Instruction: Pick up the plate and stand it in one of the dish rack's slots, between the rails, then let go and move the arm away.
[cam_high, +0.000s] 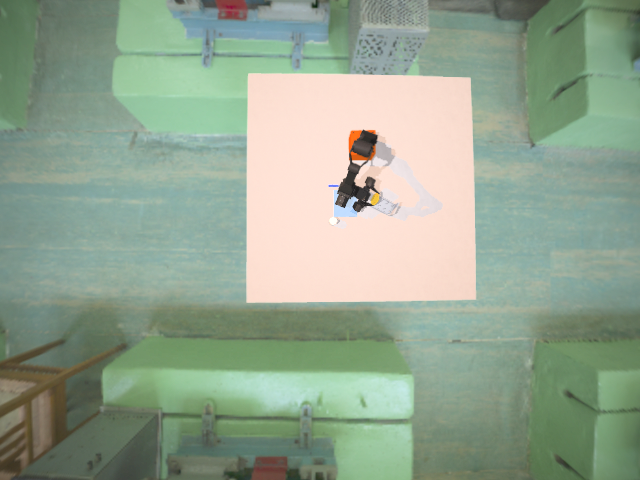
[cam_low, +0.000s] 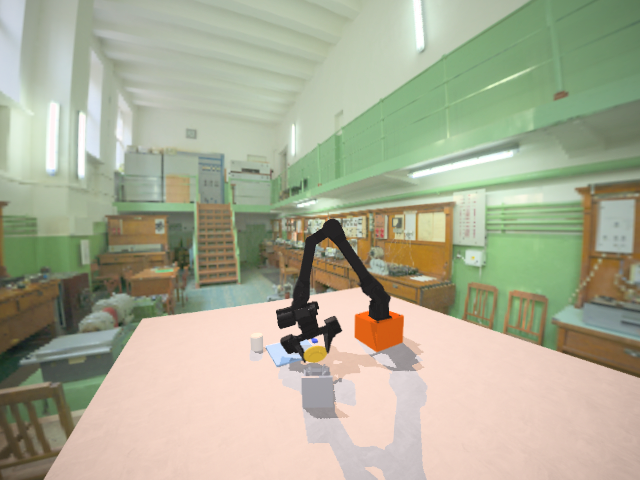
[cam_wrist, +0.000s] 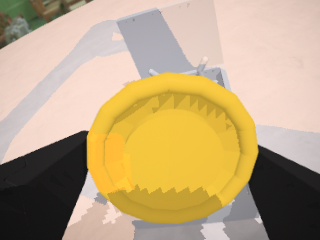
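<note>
Right now the grey dish rack is 10 mm ahead of my gripper tip, 50 mm to the left of it and 40 mm below it. The rest, counted from my gripper tip: plate 10 mm to the right; then white cup 150 mm ahead, 210 mm to the right, 40 mm below.
</note>
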